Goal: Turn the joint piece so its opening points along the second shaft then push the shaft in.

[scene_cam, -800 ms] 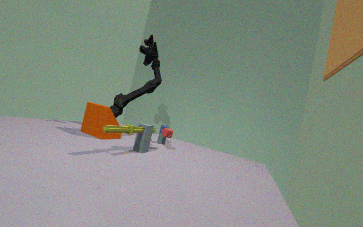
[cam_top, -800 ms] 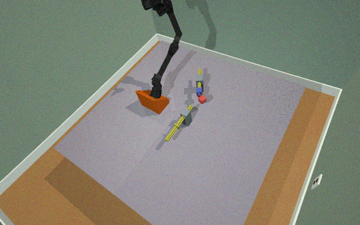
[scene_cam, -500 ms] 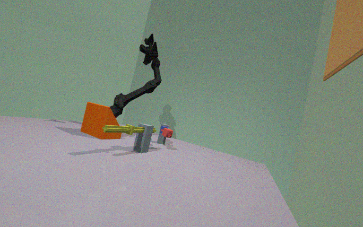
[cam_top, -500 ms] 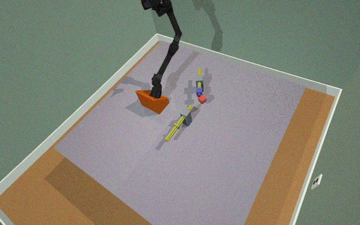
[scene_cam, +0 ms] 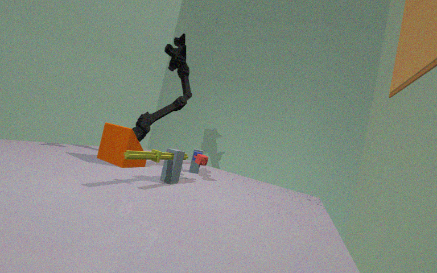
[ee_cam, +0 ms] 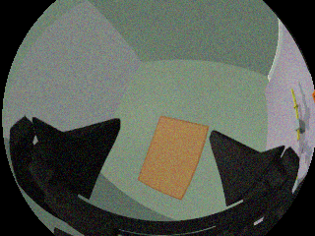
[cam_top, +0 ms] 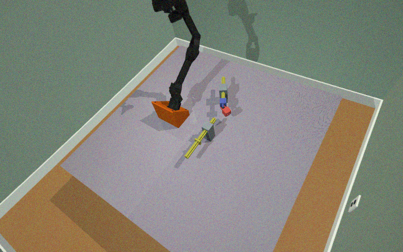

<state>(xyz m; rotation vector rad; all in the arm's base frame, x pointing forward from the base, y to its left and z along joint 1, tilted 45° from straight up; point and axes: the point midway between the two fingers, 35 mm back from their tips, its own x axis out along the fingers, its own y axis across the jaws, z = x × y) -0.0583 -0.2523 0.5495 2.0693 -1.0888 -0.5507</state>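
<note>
My gripper tip is 28 cm short of the red square joint piece, 7 cm to the left of it and 61 cm above it.
</note>
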